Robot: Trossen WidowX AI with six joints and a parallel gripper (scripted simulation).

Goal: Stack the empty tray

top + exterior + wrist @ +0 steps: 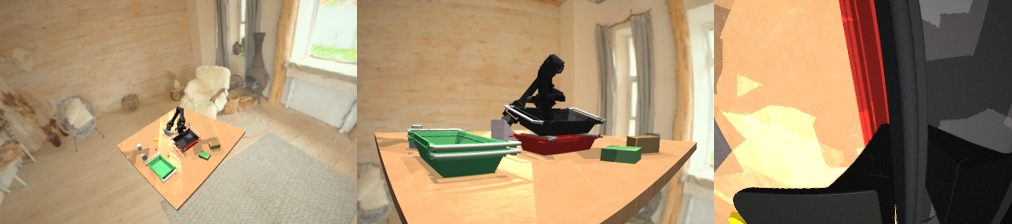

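Now: the black tray 8 cm ahead of my gripper tip, 2 cm to the right of it and 1 cm above it. From my gripper tip the other things lie so: tan block: 38 cm ahead, 16 cm to the left, 8 cm below; green block: 37 cm ahead, 3 cm to the right, 9 cm below.
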